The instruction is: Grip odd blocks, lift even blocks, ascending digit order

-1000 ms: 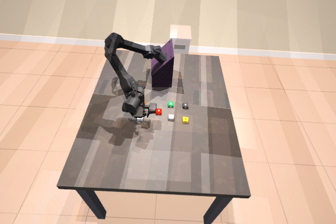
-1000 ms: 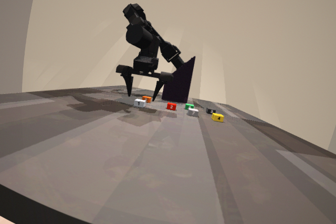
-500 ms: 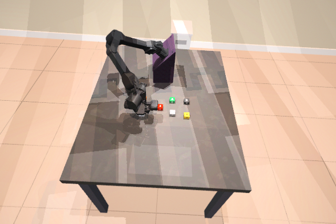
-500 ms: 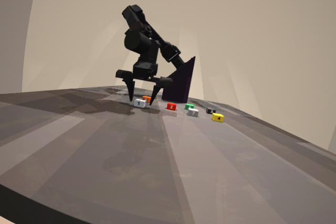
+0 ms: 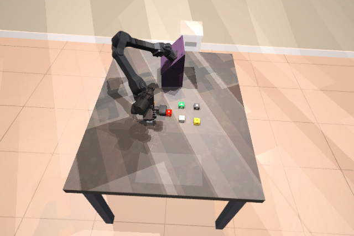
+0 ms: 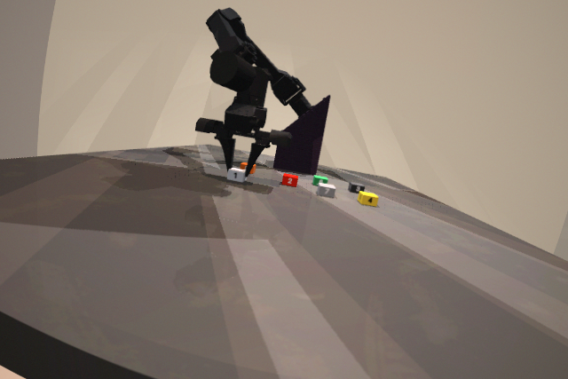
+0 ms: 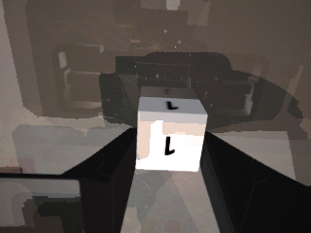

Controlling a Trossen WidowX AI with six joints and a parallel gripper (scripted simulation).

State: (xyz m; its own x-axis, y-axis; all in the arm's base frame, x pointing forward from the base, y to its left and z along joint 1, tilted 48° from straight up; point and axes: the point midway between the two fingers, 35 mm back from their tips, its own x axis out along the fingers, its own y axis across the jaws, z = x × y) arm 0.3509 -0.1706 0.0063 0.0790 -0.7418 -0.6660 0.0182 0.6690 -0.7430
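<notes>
The white block marked 1 is right at my gripper tip. From my gripper tip the other things lie so: red block marked 2 (5 cm behind, 11 cm to the left); orange block (11 cm behind); grey block marked 7 (1 cm behind, 18 cm to the left).
</notes>
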